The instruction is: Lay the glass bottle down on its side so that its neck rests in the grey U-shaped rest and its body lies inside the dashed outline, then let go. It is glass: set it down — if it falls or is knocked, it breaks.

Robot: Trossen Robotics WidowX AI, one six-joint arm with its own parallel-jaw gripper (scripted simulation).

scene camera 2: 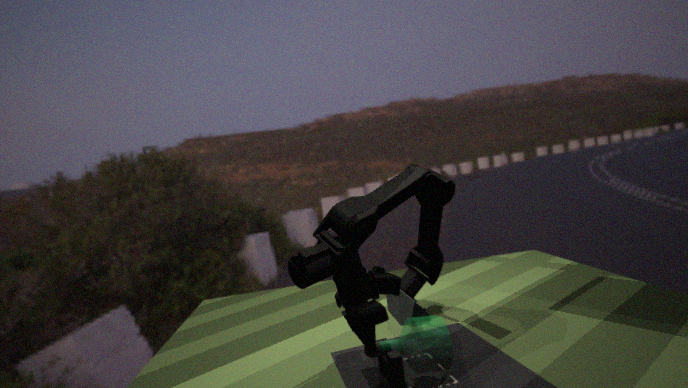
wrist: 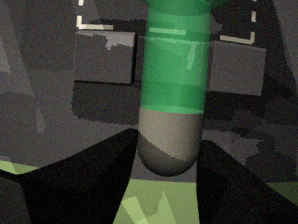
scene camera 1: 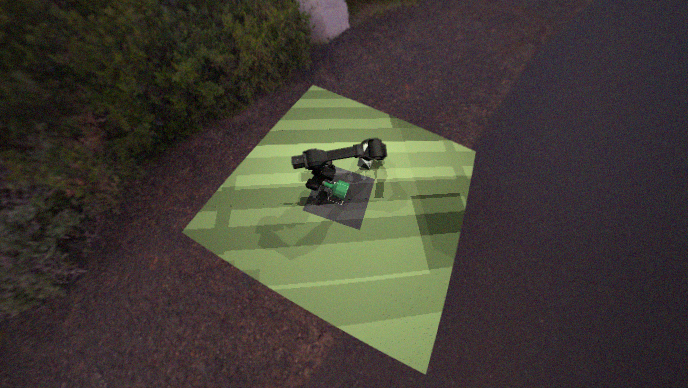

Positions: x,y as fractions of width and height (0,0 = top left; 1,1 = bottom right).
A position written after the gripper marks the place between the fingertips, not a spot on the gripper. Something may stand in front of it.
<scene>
In view: the gripper (scene camera 2: 0.54,0.90), a green glass bottle (wrist: 0.59,0.25) and a dark grey mat (scene camera 1: 0.51,0.55).
The gripper is seen too in the wrist view (wrist: 0.57,0.65). The dark grey mat also shows in the wrist view (wrist: 0.18,0.52).
</scene>
